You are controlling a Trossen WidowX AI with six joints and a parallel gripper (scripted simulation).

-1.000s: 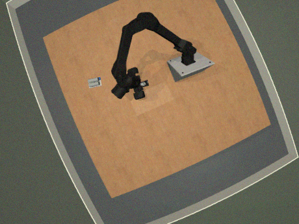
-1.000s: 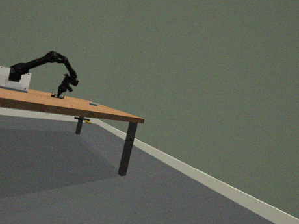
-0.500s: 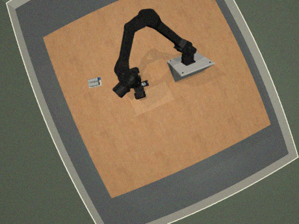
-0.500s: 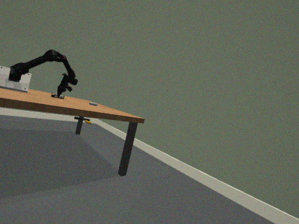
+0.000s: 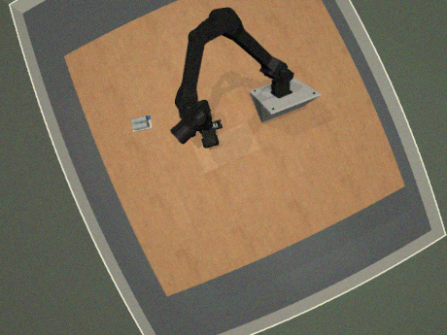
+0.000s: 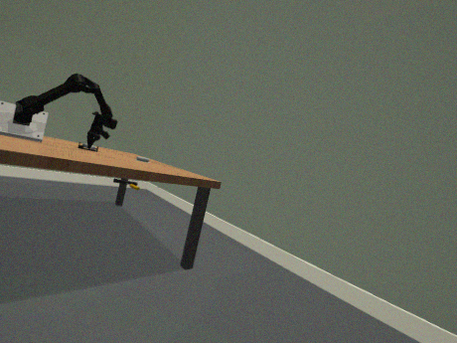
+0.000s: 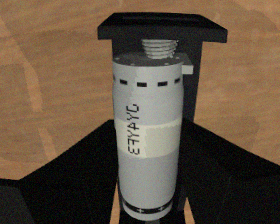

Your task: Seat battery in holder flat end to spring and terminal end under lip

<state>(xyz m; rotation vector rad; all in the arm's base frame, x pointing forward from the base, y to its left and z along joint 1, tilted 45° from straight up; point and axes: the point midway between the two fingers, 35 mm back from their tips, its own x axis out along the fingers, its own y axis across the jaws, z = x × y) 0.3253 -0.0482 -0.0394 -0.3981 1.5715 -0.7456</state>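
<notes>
Now: the battery 10 mm above my gripper tip.
</notes>
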